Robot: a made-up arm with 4 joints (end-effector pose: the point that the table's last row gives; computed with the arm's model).
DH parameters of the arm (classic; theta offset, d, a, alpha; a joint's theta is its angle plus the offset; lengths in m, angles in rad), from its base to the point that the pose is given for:
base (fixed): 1.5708 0.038 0 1.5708
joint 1: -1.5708 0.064 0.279 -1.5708
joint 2: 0 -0.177 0.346 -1.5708
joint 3: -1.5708 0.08 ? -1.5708
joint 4: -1.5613 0 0.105 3.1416
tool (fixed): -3.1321 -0.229 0 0
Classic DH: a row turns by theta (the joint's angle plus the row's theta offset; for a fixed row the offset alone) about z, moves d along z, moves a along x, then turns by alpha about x.
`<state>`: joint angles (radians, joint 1 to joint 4).
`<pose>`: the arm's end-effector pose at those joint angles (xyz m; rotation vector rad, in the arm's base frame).
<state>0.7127 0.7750 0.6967 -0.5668</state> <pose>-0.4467 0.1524 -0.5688 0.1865 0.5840 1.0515</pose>
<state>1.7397 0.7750 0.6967 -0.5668</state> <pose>-0.4467 0.5981 -0.1455 1.0797 -0.0083 1.2725</pose>
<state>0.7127 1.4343 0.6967 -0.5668</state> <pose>-0.5111 -0.0905 -0.2877 0.3373 1.1084 1.4335</pose>
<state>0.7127 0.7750 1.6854 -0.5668</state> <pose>-0.3191 -0.0306 -0.5549 -0.8442 0.5659 1.2690</pose>
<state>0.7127 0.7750 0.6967 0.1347</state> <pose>-0.4890 0.2078 -0.5500 -0.0245 0.5872 0.3713</pose>
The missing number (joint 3, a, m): 0.111
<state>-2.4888 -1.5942 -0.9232 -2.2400</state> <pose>0.5260 -0.1903 0.2498 0.3203 -1.2160 -1.8898</pose>
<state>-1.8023 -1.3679 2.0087 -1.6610</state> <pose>0.2990 -0.3009 0.5066 2.7929 -0.3398 0.6761</pose>
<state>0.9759 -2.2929 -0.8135 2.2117</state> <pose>0.3464 0.1121 0.1107 2.9120 -0.3662 -0.8025</pose>
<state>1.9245 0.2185 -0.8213 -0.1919</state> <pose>-0.2091 0.6041 0.3178 2.7530 -0.0026 0.2126</pose>
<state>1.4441 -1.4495 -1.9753 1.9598</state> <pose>0.1236 0.3171 -0.0510 2.8131 0.7726 0.5453</pose>
